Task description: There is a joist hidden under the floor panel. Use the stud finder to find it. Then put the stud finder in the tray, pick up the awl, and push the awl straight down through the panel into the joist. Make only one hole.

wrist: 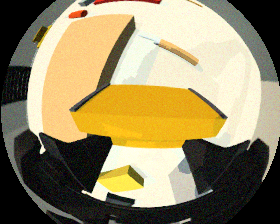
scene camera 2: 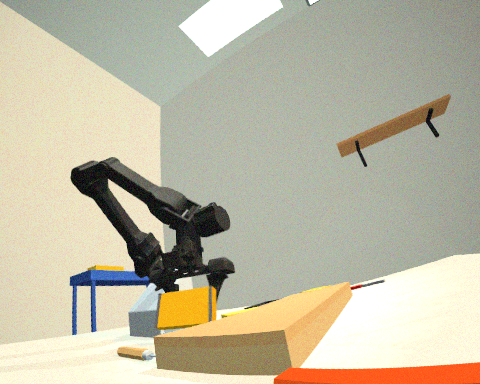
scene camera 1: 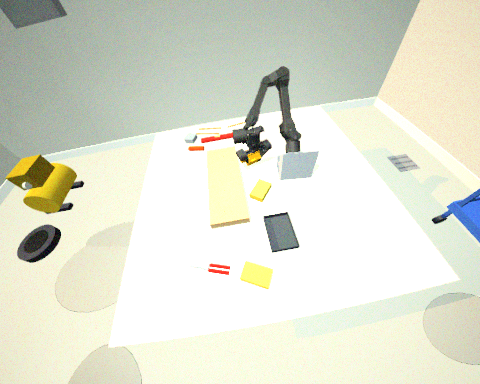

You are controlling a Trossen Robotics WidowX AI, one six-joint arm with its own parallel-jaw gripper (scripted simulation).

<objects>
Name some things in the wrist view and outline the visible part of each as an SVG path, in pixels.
My gripper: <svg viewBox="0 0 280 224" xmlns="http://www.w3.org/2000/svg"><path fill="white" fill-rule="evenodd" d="M14 138L14 158L20 176L24 179L22 182L45 202L82 222L62 217L47 209L47 216L57 224L110 224L110 219L122 224L167 224L189 218L189 222L181 224L225 224L245 207L261 186L270 156L270 147L267 147L261 138L256 138L254 142L251 142L251 139L244 139L231 147L220 147L202 138L185 139L181 149L184 149L182 152L189 163L197 193L201 194L212 189L212 192L170 206L130 207L101 201L82 193L82 189L87 193L94 192L92 189L112 147L111 137L94 134L67 143L44 132L39 132L37 138L34 131L31 132L31 129L27 128Z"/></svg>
A stud finder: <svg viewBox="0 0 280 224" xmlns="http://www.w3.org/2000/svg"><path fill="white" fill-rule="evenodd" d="M69 109L76 127L79 128L79 132L111 137L114 146L132 148L180 148L184 144L185 139L216 137L220 129L224 127L227 119L226 114L222 113L214 103L211 103L201 93L196 92L195 89L155 86L155 84L106 83L90 93L89 96L80 99L79 102Z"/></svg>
A yellow block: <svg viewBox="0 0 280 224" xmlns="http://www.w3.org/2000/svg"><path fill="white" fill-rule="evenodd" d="M144 187L144 178L130 164L129 166L111 169L111 171L101 172L99 178L97 178L97 181L109 189L110 192L131 191L131 189Z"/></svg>
</objects>
